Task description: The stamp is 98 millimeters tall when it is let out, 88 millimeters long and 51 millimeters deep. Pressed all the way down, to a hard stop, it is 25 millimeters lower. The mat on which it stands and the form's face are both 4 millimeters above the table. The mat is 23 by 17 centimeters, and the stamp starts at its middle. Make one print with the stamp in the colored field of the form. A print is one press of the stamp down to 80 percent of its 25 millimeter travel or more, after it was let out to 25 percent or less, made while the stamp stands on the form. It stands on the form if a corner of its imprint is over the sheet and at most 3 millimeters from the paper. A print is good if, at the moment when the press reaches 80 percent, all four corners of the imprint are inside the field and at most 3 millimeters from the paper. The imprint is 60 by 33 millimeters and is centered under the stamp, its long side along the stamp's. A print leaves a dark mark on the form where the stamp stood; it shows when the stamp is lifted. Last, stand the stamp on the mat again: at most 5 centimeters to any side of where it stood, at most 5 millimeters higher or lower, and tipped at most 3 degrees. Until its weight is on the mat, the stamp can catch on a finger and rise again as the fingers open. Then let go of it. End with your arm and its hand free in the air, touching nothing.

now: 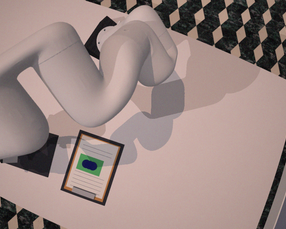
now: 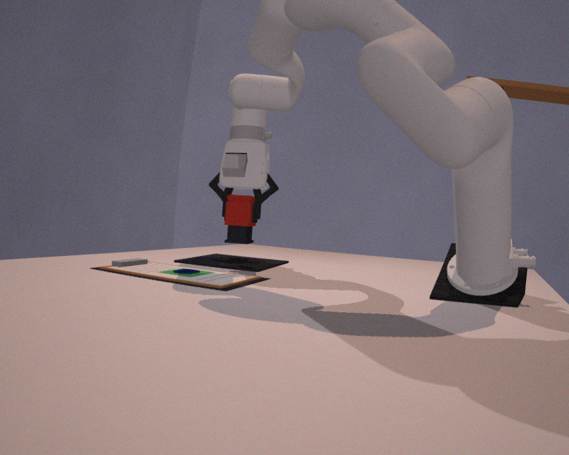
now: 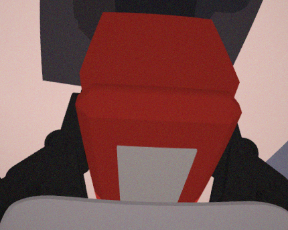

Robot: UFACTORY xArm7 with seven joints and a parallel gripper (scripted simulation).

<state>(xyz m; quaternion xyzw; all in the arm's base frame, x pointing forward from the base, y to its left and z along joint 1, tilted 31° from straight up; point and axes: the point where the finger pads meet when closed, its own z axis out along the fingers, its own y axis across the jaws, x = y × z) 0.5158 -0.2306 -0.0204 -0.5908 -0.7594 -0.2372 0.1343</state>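
The dark mat is 1 cm behind my hand, 4 cm to the left of it and 10 cm below it. From my hand the other things lie so: clipboard: 3 cm behind, 31 cm to the left, 10 cm below; black stamp foot: 5 cm below; red stamp: 1 cm below.
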